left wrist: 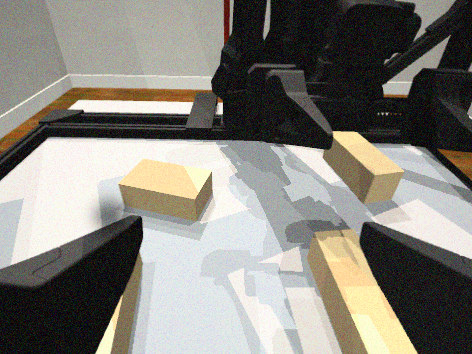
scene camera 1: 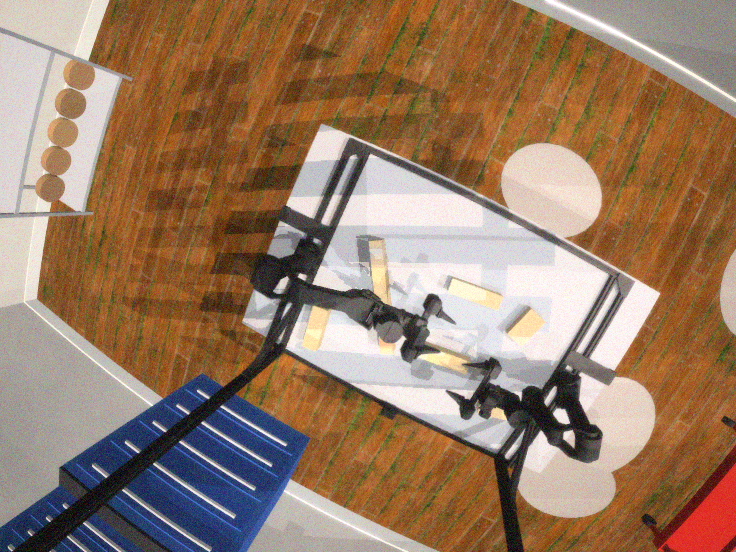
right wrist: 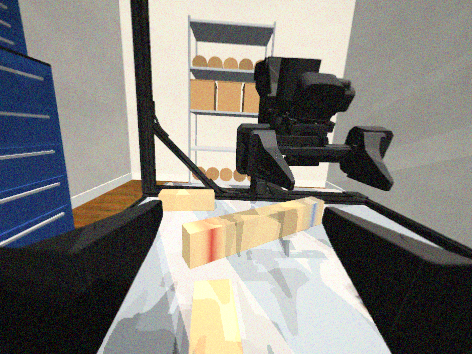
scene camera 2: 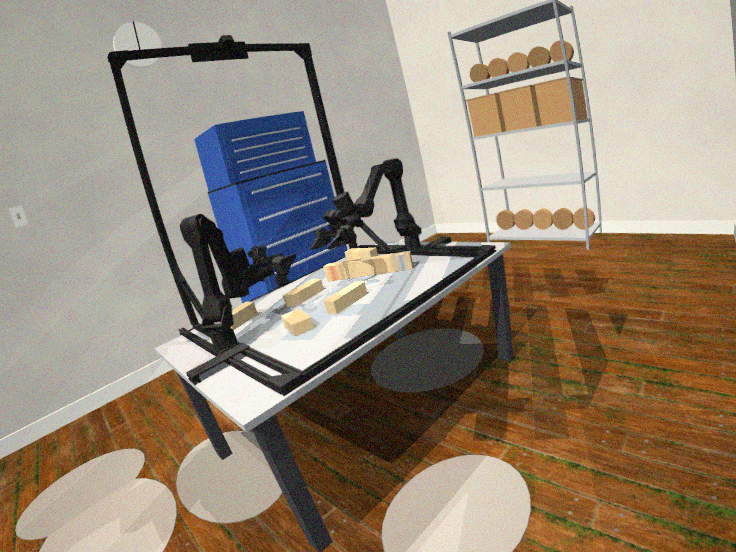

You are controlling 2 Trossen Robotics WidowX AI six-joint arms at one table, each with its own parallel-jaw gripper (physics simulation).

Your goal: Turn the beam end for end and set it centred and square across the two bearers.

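Places are measured from the left arm's base along level axes (x down, y left, z ahead), in millimetres.
Where they show: left gripper, fingertip midpoint: [left wrist: 253, 229] [scene camera 1: 448, 338] [right wrist: 341, 186] [scene camera 2: 319, 249]; right gripper, fingertip midpoint: [left wrist: 404, 143] [scene camera 1: 453, 378] [right wrist: 244, 210] [scene camera 2: 288, 254]; left arm's base, link origin: [scene camera 1: 312, 252] [right wrist: 257, 192] [scene camera 2: 413, 248]; right arm's base, link origin: [left wrist: 237, 122] [scene camera 1: 564, 379] [scene camera 2: 225, 346].
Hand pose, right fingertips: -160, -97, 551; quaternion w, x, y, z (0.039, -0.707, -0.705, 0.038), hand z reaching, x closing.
Observation:
Each offset is from my right fingertips to the top centre of the thing, as dx, dy, dz.
The beam @[+116, +76, -285] [scene camera 1: 378, 267] [scene camera 2: 386, 263] [right wrist: 260, 225] is a long wooden block lying on the table, with a red band near one end and a blue band near the other; in scene camera 1 the left arm crosses above it. Two parallel wooden blocks, apparently the bearers, are one @[+136, +213, -39] [scene camera 1: 474, 292] [scene camera 2: 346, 297] [left wrist: 122, 310] and another @[+136, -13, -24] [scene camera 1: 448, 359] [scene camera 2: 303, 292] [left wrist: 350, 290] [right wrist: 215, 315]. My left gripper [scene camera 1: 446, 336] [scene camera 2: 324, 244] [left wrist: 253, 229] [right wrist: 341, 186] is open and empty above the table. My right gripper [scene camera 1: 455, 377] [scene camera 2: 290, 270] [right wrist: 244, 210] is open and empty, close by it.
A short block @[+142, +192, +153] [scene camera 1: 524, 325] [scene camera 2: 297, 322] [left wrist: 165, 185] lies beyond the bearers. Another block @[+132, -120, -437] [scene camera 1: 315, 326] [scene camera 2: 360, 253] [right wrist: 187, 200] lies beside the beam. One more block @[+130, -90, +216] [scene camera 1: 498, 412] [scene camera 2: 243, 313] [left wrist: 367, 165] lies by the right arm. A black frame [scene camera 2: 324, 115] borders the table.

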